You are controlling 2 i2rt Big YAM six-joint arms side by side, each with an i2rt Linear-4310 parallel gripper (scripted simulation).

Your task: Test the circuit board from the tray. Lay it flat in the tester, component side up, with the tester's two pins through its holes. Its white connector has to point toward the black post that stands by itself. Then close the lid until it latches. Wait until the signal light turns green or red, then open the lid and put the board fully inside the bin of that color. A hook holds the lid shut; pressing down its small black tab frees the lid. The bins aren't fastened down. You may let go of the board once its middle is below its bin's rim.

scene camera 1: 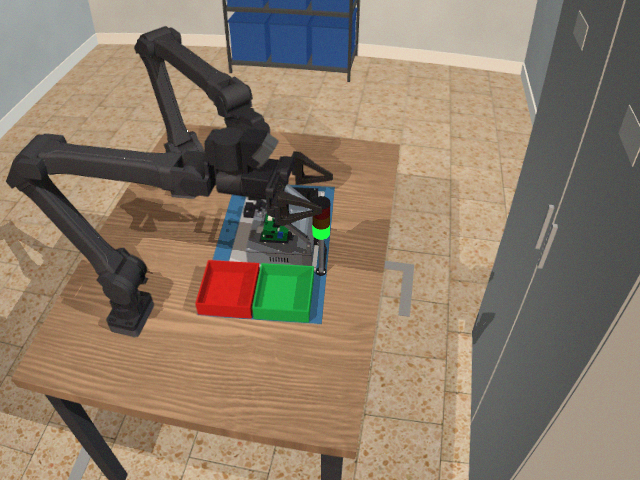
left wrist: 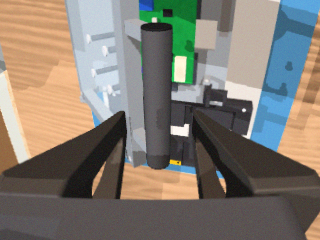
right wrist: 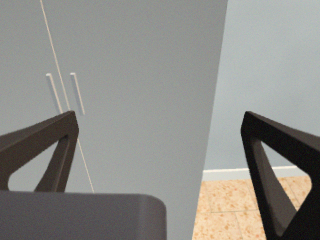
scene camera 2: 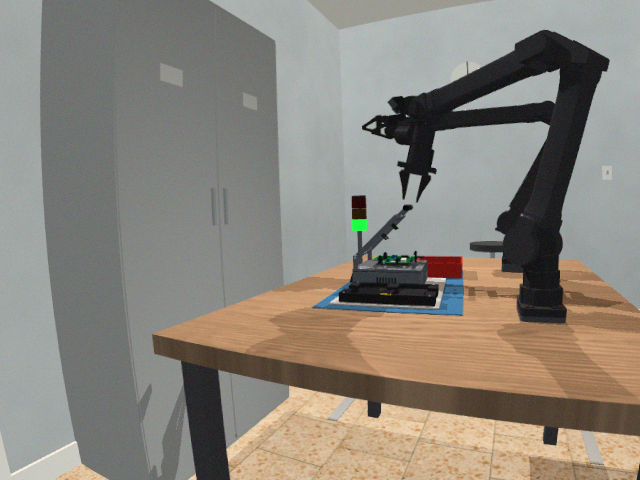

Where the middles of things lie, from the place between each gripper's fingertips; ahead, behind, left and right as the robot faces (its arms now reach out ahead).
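Labels:
From my left hand (scene camera 2: pixel 410 200): clear lid (left wrist: pixel 107 56), 90 mm below, 70 mm ahead; green bin (scene camera 1: pixel 287 290), 230 mm below, 90 mm ahead, 200 mm to the right; red bin (scene camera 1: pixel 225 283), 230 mm below, 60 mm behind, 200 mm to the right. By its middle, green bin nearer to my left hand than to my right hand.
From my right hand (scene camera 1: pixel 327 193): clear lid, 360 mm below, 140 mm behind, 370 mm to the left; green bin, 500 mm below, 120 mm behind, 170 mm to the left; red bin, 500 mm below, 270 mm behind, 170 mm to the left.

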